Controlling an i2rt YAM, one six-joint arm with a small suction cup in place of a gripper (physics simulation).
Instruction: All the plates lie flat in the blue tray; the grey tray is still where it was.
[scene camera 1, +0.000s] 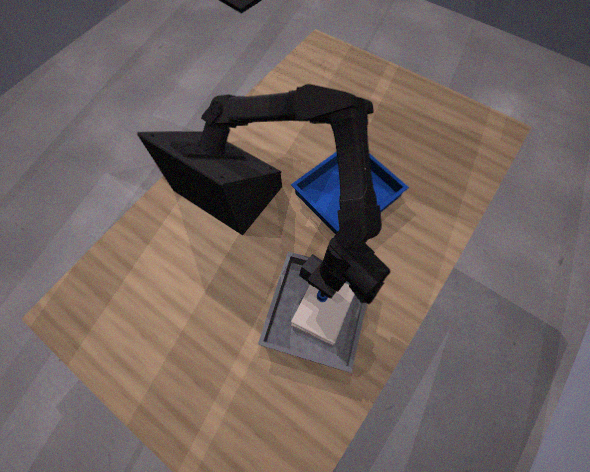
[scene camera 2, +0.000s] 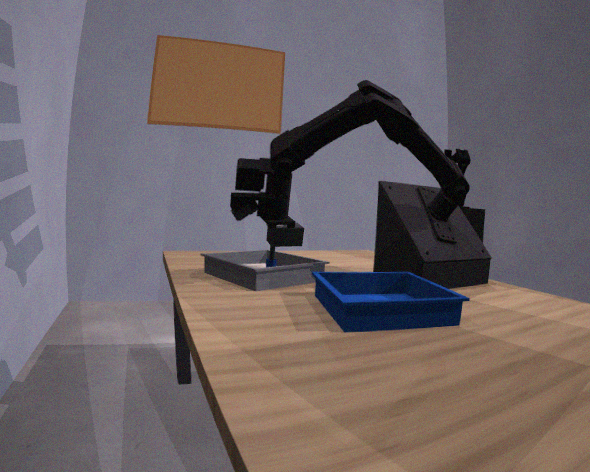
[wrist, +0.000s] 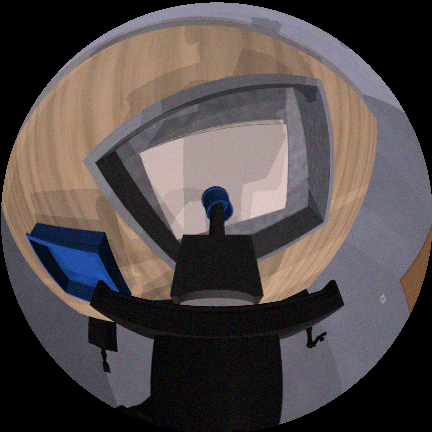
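Where they show: hand at its tool point: (scene camera 1: 321, 298) (wrist: 216, 194); arm's base at its link origin: (scene camera 1: 210, 152) (scene camera 2: 435, 215).
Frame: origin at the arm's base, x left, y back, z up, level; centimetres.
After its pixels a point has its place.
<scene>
My blue suction cup (scene camera 1: 322, 296) @[x -5.4, y -43.8, z -16.3 cm] (scene camera 2: 271, 262) (wrist: 217, 203) @[x -5.4, y -43.8, z -16.3 cm] rests on the top plate near its edge closest to the arm, and it looks pressed onto it. The plate still lies on the stack. The blue tray (scene camera 1: 317, 187) @[x 19.3, y -20.2, z -17.7 cm] (scene camera 2: 387, 314) @[x 34.6, y -33.5, z -15.3 cm] (wrist: 68, 257) @[x 26.0, y -30.5, z -17.7 cm] stands apart from the grey tray, closer to the robot base, and looks empty.
The black robot base (scene camera 1: 213, 178) @[x -6.8, y -12.3, z 8.1 cm] (scene camera 2: 429, 234) @[x 6.1, y -6.2, z -4.9 cm] stands on the wooden table (scene camera 1: 176, 304) @[x -32.3, y -16.9, z -18.0 cm] (scene camera 2: 340, 398) @[x 52.9, y -48.4, z -18.0 cm] behind the blue tray. My arm reaches over the blue tray. An orange panel (scene camera 2: 215, 84) hangs on the wall. The table edge runs close to the grey tray's outer side.
</scene>
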